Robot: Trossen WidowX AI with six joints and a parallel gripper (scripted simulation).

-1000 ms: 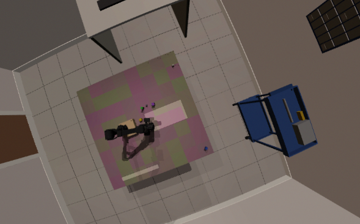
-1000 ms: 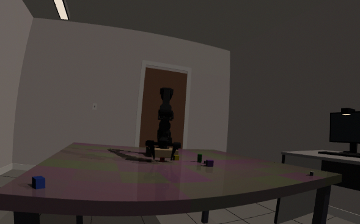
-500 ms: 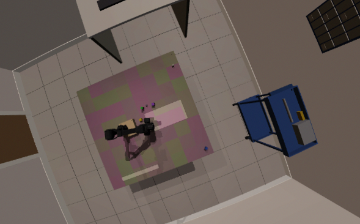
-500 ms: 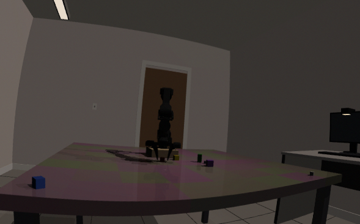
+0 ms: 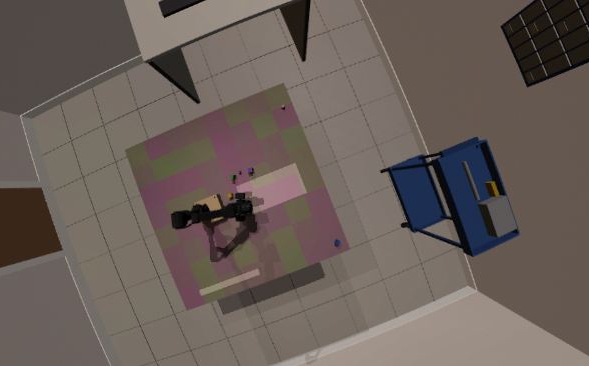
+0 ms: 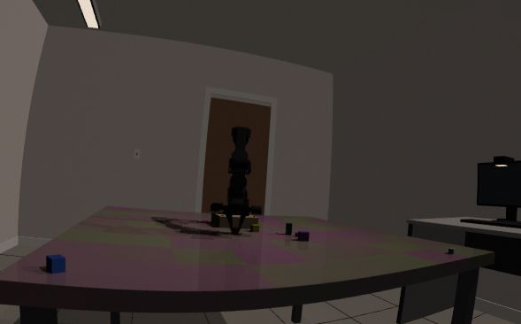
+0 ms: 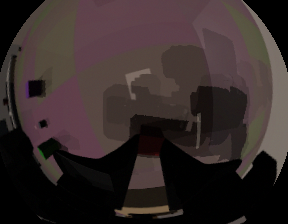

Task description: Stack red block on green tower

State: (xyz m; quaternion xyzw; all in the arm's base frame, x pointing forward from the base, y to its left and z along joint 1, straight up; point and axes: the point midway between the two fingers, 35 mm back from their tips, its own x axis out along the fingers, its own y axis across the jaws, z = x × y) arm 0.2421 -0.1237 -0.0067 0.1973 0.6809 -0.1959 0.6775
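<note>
Now: gripper tip 11 cm to the right of the yellow block and 4 cm past it. From my gripper tip the other things lie so: blue block (58 cm to the right, 41 cm ahead); then purple block (18 cm to the left, 18 cm ahead, 1 cm above); then red block (right at my gripper tip).
</note>
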